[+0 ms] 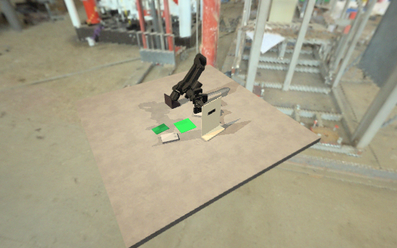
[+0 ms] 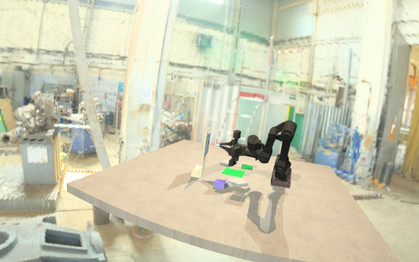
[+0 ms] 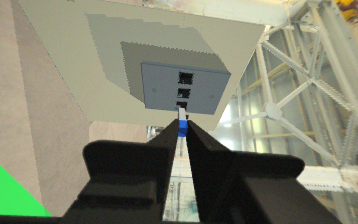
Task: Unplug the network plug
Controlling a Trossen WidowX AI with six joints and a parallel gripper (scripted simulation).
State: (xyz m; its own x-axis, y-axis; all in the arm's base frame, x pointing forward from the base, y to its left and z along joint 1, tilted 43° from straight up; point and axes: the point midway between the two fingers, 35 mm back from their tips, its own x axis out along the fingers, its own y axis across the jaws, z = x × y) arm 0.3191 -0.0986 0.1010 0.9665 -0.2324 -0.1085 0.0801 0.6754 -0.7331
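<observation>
The bright green marked square is 170 mm below my gripper tip, 100 mm behind it and 80 mm to the right of it. From my gripper tip the other things lie so: purple block: 160 mm to the left, 150 mm below, 40 mm behind; then cream upright panel: 80 mm ahead, 60 mm below.
</observation>
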